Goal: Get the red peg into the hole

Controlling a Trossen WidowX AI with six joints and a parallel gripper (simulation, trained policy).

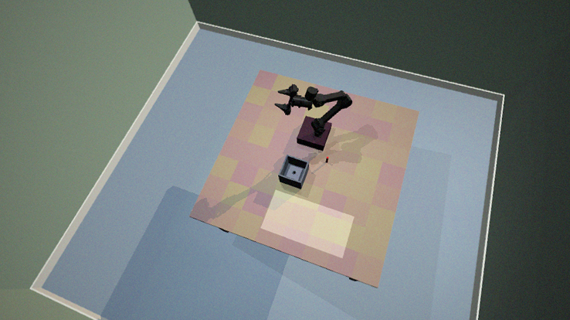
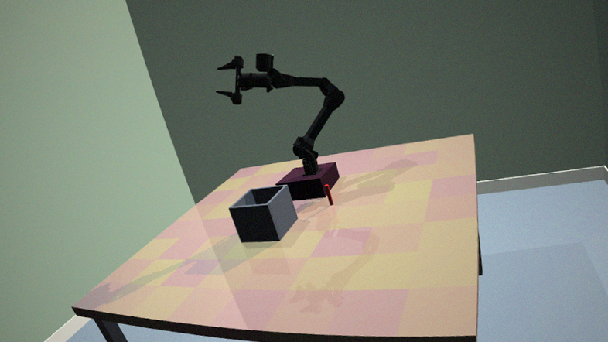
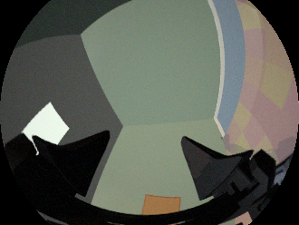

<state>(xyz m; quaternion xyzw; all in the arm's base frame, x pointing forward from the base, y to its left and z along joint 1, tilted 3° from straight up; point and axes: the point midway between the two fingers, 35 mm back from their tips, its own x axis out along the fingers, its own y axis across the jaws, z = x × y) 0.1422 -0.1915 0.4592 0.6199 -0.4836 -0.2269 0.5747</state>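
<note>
My gripper tip is now 51 cm above the red peg, 36 cm to the right of it and 2 cm short of it. From my gripper tip the other things lie so: plate 51 cm below, 21 cm ahead, 20 cm to the left.
</note>
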